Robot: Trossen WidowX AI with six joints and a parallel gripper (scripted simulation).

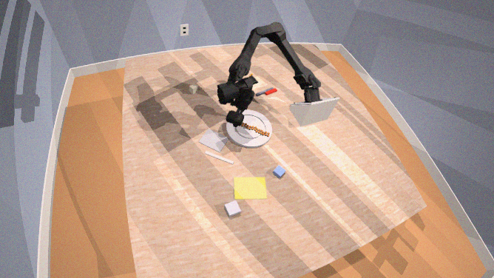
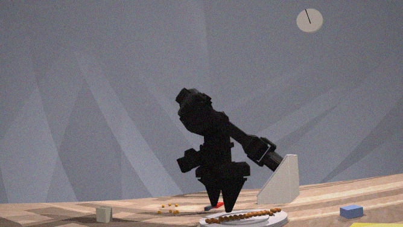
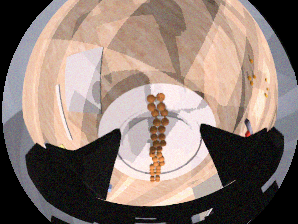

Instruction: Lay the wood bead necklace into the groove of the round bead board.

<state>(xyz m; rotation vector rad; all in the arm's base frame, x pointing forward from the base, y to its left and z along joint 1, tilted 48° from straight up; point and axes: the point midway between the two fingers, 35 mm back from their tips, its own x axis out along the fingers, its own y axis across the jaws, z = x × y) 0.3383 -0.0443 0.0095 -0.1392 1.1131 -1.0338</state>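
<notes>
My gripper tip is 12 cm short of the grey sheet, 5 cm to the right of it and 4 cm above it. Round my gripper tip: blue block: 27 cm to the left, 8 cm behind, 3 cm below; then stick: 14 cm to the left, 13 cm ahead, 4 cm below; then red-tipped tool: 22 cm behind, 16 cm to the right, 3 cm below.
</notes>
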